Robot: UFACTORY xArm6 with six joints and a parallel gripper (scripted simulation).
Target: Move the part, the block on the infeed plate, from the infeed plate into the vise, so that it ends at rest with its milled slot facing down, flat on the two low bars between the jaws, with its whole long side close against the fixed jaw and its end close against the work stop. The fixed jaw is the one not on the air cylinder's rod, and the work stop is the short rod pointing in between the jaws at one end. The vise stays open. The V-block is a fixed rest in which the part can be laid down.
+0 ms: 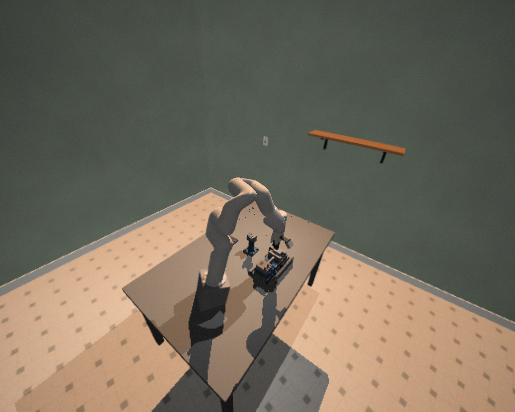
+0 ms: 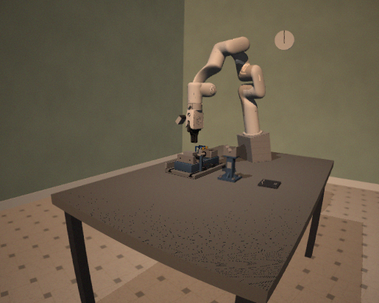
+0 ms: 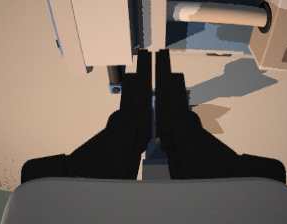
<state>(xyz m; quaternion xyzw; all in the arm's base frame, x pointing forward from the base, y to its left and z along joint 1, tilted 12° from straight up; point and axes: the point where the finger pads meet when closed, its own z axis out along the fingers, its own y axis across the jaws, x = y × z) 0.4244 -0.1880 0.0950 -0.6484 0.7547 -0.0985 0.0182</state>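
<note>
The part lies 8 cm below my hand, 3 cm ahead of it and 1 cm to the right of it. The rest, counted from my hand: air cylinder rod: 9 cm below, 5 cm behind, 1 cm to the left; then work stop: 8 cm below, 4 cm to the left, 4 cm ahead; then vise base rail: 14 cm below, 9 cm to the right, 5 cm behind.
</note>
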